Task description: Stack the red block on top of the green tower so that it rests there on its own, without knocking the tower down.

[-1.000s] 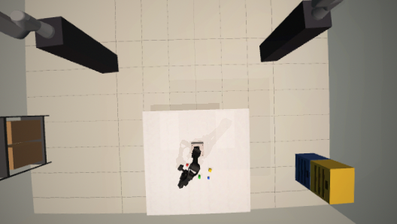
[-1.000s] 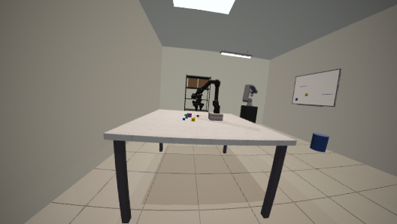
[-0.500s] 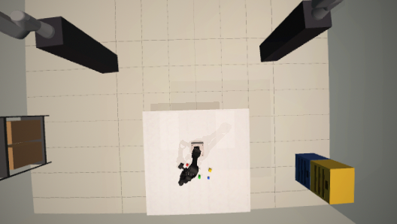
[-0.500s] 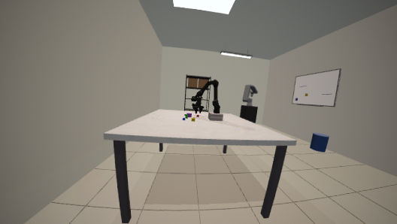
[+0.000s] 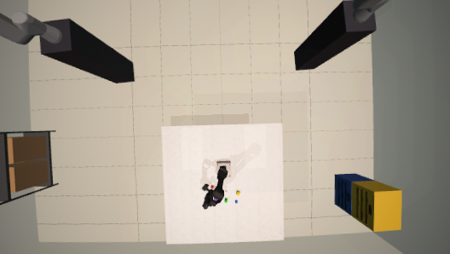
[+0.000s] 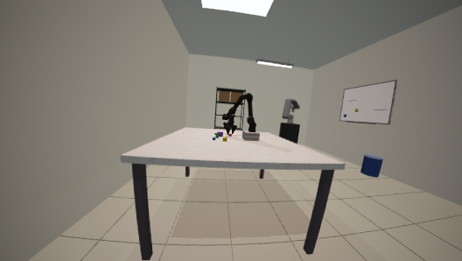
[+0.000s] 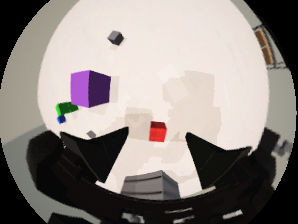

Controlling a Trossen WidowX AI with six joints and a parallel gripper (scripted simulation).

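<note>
The red block lies 10 mm below my gripper tip. The rest, counted from my gripper tip: small grey piece: 160 mm ahead, 40 mm to the right, 10 mm below; purple block: 120 mm ahead, 40 mm to the left; yellow block: 90 mm ahead, 270 mm to the left.
</note>
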